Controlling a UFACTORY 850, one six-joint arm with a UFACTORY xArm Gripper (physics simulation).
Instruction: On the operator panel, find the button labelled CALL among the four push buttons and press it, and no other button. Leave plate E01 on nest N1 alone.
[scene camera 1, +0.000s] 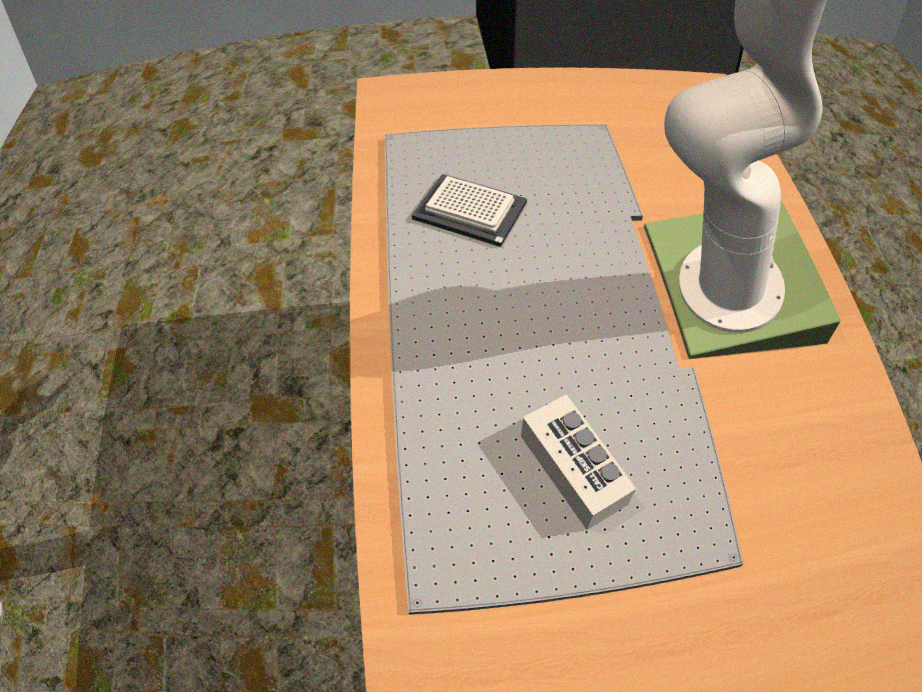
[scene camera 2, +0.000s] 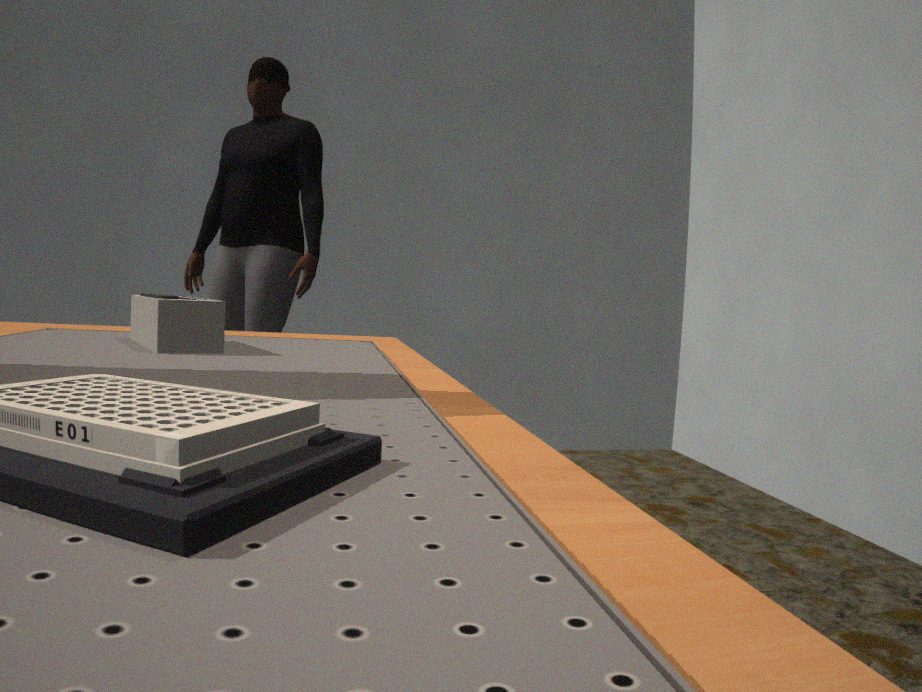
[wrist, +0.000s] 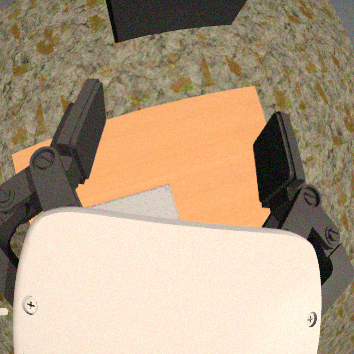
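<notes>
The operator panel (scene camera 1: 554, 440) (scene camera 2: 190, 326) is a pale box standing on the perforated board, with four round grey push buttons in a row on top. The CALL button (scene camera 1: 609, 471) is at the row's near end in scene camera 1, beside the SKIP button (scene camera 1: 597, 453). The other two labels are too small to read surely. Plate E01 (scene camera 1: 470, 201) (scene camera 2: 148, 408), white with many wells, sits in a dark nest (scene camera 1: 425, 216) (scene camera 2: 283, 484). My gripper (wrist: 186, 111) is wide open and empty, high above the table, away from the panel; scene camera 1 does not show it.
The perforated grey board (scene camera 1: 476, 387) (scene camera 2: 402, 595) (wrist: 140, 205) lies on the wooden table (scene camera 1: 804, 476) (scene camera 2: 551, 491) (wrist: 185, 135). The arm's base stands on a green block (scene camera 1: 800, 297). A black cabinet-like block (scene camera 1: 625, 37) (wrist: 175, 17) stands beyond the table. A person (scene camera 2: 264, 178) stands behind the table.
</notes>
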